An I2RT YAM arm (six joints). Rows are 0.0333 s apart.
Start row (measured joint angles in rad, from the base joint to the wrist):
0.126, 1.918, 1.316, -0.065, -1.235, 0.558
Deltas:
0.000, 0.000, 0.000, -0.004, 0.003, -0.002
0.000, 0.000, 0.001, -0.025, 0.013, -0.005
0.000, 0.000, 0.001, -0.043, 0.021, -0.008
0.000, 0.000, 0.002, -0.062, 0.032, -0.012
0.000, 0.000, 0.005, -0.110, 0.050, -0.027
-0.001, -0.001, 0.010, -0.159, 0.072, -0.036
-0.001, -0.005, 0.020, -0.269, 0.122, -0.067
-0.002, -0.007, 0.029, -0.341, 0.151, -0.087
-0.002, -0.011, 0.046, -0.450, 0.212, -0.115
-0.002, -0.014, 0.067, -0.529, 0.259, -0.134
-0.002, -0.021, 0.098, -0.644, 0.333, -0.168
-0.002, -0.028, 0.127, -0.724, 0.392, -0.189
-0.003, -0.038, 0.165, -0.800, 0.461, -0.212
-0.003, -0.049, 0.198, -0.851, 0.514, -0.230
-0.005, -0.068, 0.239, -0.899, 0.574, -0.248
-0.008, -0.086, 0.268, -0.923, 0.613, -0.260
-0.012, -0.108, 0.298, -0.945, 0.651, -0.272
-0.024, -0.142, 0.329, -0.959, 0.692, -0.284
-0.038, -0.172, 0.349, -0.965, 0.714, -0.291
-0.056, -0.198, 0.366, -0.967, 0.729, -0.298
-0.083, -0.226, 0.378, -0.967, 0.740, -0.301
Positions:
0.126, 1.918, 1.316, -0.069, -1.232, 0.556
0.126, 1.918, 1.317, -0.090, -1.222, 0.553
0.126, 1.918, 1.317, -0.108, -1.214, 0.550
0.126, 1.918, 1.318, -0.127, -1.203, 0.546
0.126, 1.918, 1.321, -0.175, -1.185, 0.531
0.125, 1.917, 1.326, -0.224, -1.163, 0.522
0.125, 1.913, 1.336, -0.334, -1.113, 0.491
0.124, 1.911, 1.345, -0.406, -1.084, 0.471
0.124, 1.907, 1.362, -0.515, -1.023, 0.443
0.124, 1.904, 1.383, -0.594, -0.976, 0.424
0.124, 1.897, 1.414, -0.709, -0.902, 0.390
0.124, 1.890, 1.443, -0.789, -0.843, 0.369
0.123, 1.880, 1.481, -0.865, -0.774, 0.346
0.123, 1.869, 1.514, -0.916, -0.721, 0.328
0.121, 1.850, 1.555, -0.964, -0.661, 0.310
0.118, 1.832, 1.584, -0.988, -0.622, 0.298
0.114, 1.810, 1.614, -1.010, -0.584, 0.286
0.102, 1.776, 1.645, -1.024, -0.543, 0.274
0.088, 1.746, 1.665, -1.030, -0.521, 0.267
0.070, 1.720, 1.682, -1.032, -0.506, 0.260
0.043, 1.692, 1.694, -1.032, -0.495, 0.257

